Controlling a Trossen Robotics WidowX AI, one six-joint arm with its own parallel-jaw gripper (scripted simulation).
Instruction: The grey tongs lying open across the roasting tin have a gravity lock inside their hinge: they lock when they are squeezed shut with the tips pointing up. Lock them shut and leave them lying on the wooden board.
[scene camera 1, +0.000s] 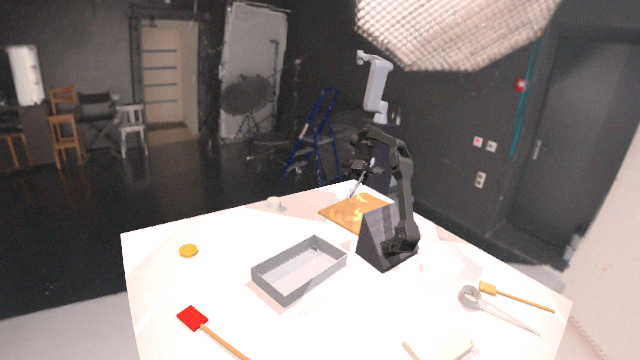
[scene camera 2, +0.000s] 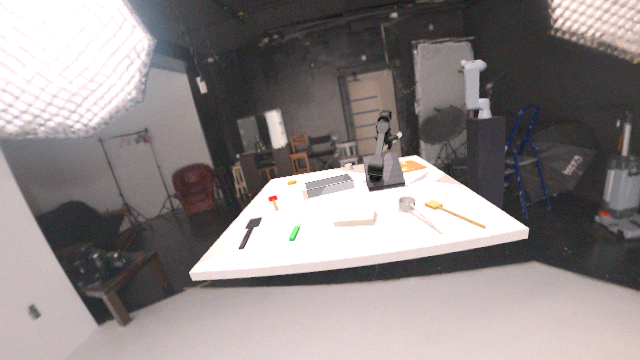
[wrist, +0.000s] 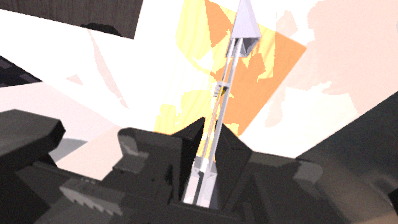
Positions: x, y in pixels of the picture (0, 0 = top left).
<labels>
A wooden board (scene camera 1: 347, 214) is 1.34 m from the lens. A grey roasting tin (scene camera 1: 290, 274) is 1.00 m from the lens. The marked spots on the wooden board and the grey roasting tin are 0.48 m apart.
</labels>
